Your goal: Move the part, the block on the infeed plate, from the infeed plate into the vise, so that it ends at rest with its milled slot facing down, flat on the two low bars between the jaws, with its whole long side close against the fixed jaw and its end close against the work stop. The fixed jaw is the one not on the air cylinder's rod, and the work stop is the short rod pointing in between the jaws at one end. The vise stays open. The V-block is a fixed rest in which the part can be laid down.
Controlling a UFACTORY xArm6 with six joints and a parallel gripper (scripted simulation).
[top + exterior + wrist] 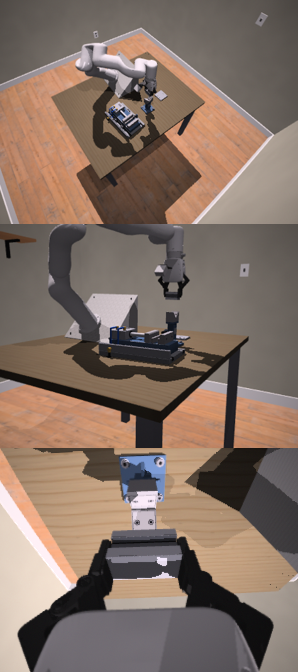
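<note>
My hand is 1 cm to the left of the part and 1 cm above it. From my hand the other things lie so: moving jaw: 22 cm to the right, 17 cm below, 5 cm ahead; then cylinder rod: 23 cm to the right, 17 cm below, 1 cm behind; then work stop: 16 cm to the right, 15 cm below, 7 cm ahead.
</note>
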